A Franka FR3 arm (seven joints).
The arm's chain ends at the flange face. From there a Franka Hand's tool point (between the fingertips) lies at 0.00 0.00 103.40 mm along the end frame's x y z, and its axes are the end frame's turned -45 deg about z.
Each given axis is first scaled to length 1.
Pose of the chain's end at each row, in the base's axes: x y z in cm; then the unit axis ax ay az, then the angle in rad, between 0 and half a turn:
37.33 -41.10 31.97 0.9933 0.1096 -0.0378 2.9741
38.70 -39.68 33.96 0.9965 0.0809 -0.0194 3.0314
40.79 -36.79 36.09 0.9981 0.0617 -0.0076 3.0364
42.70 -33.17 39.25 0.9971 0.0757 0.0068 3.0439
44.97 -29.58 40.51 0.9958 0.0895 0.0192 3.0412
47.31 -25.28 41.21 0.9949 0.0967 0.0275 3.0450
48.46 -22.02 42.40 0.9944 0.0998 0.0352 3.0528
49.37 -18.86 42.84 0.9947 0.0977 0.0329 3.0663
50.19 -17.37 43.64 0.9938 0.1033 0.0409 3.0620
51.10 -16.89 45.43 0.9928 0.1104 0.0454 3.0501
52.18 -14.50 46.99 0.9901 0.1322 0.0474 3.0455
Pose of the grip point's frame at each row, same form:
36.75 -42.90 21.80 0.8744 0.4806 -0.0669 3.0158
38.39 -40.85 23.69 0.8892 0.4558 -0.0390 3.0546
40.70 -37.88 25.81 0.8982 0.4388 -0.0272 3.0502
42.92 -34.16 28.96 0.8922 0.4515 -0.0124 3.0461
45.46 -30.58 30.23 0.8859 0.4638 -0.0015 3.0342
47.97 -26.22 30.93 0.8825 0.4703 0.0069 3.0313
49.27 -22.86 32.13 0.8809 0.4730 0.0155 3.0326
50.12 -19.57 32.55 0.8819 0.4711 0.0160 3.0469
51.11 -18.10 33.37 0.8791 0.4760 0.0226 3.0368
52.13 -17.72 35.18 0.8757 0.4823 0.0244 3.0223
53.28 -15.35 36.74 0.8648 0.5014 0.0254 3.0165

